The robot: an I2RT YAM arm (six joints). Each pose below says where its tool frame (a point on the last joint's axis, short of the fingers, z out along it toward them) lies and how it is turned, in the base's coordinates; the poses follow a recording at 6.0 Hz.
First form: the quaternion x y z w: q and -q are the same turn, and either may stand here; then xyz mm.
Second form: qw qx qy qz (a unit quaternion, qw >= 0); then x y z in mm. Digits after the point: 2 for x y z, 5 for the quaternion.
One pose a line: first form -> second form
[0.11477, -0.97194, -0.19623, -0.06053, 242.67, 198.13, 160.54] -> [0.06053, -0.11477, 0.97194, 0.19623, 242.67, 198.13, 160.54]
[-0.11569, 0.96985, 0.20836, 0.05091, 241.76, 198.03, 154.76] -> [0.05091, -0.11569, 0.96985, 0.20836, 241.76, 198.03, 154.76]
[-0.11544, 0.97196, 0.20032, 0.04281, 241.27, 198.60, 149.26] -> [0.04281, -0.11544, 0.97196, 0.20032, 241.27, 198.60, 149.26]
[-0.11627, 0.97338, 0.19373, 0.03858, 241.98, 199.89, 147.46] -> [0.03858, -0.11627, 0.97338, 0.19373, 241.98, 199.89, 147.46]
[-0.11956, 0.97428, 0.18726, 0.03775, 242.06, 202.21, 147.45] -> [0.03775, -0.11956, 0.97428, 0.18726, 242.06, 202.21, 147.45]
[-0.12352, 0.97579, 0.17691, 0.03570, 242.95, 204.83, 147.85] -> [0.03570, -0.12352, 0.97579, 0.17691, 242.95, 204.83, 147.85]
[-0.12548, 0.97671, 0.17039, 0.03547, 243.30, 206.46, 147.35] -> [0.03547, -0.12548, 0.97671, 0.17039, 243.30, 206.46, 147.35]
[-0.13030, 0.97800, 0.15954, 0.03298, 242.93, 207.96, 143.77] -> [0.03298, -0.13030, 0.97800, 0.15954, 242.93, 207.96, 143.77]
